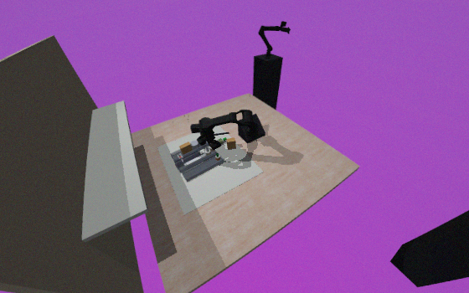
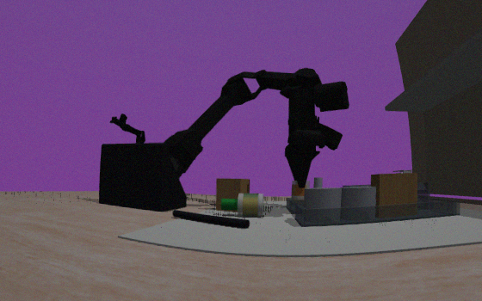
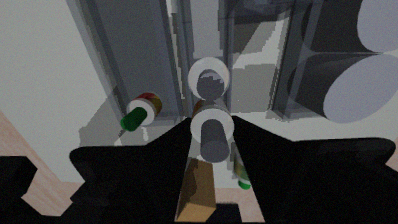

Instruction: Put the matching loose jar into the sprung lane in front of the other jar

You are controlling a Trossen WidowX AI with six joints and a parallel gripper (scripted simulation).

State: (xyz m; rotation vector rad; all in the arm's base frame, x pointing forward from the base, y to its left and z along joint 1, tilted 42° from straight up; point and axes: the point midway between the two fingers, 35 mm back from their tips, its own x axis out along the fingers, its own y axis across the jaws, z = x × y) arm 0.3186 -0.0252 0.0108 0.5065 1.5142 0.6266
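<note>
My gripper tip is 15 cm short of the grey rack, 1 cm to the left of it and 3 cm above it. From my gripper tip the other things lie so: shelf: 52 cm ahead, 2 cm to the left, 32 cm above; black rod: 14 cm behind, 16 cm to the right, 5 cm below.
</note>
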